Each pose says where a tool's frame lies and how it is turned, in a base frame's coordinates. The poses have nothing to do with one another.
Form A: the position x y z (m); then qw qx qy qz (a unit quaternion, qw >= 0).
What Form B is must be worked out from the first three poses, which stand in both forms.
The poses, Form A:
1: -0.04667, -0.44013, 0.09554, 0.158, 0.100, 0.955, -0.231
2: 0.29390, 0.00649, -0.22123, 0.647, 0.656, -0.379, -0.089
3: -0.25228, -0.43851, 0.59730, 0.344, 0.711, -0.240, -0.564
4: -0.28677, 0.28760, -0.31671, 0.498, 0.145, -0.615, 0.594
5: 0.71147, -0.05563, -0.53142, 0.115, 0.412, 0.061, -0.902
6: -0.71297, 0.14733, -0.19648, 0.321, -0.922, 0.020, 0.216
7: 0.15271, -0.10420, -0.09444, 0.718, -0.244, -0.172, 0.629
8: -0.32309, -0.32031, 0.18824, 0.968, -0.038, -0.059, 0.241
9: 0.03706, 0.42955, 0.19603, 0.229, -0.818, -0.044, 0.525
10: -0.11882, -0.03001, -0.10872, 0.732, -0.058, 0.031, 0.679
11: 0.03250, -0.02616, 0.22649, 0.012, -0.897, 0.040, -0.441
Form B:
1: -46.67, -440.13, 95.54, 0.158, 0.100, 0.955, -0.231
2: 293.90, 6.49, -221.23, 0.647, 0.656, -0.379, -0.089
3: -252.28, -438.51, 597.30, 0.344, 0.711, -0.240, -0.564
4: -286.77, 287.60, -316.71, 0.498, 0.145, -0.615, 0.594
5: 711.47, -55.63, -531.42, 0.115, 0.412, 0.061, -0.902
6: -712.97, 147.33, -196.48, 0.321, -0.922, 0.020, 0.216
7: 152.71, -104.20, -94.44, 0.718, -0.244, -0.172, 0.629
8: -323.09, -320.31, 188.24, 0.968, -0.038, -0.059, 0.241
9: 37.06, 429.55, 196.03, 0.229, -0.818, -0.044, 0.525
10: -118.82, -30.01, -108.72, 0.732, -0.058, 0.031, 0.679
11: 32.50, -26.16, 226.49, 0.012, -0.897, 0.040, -0.441
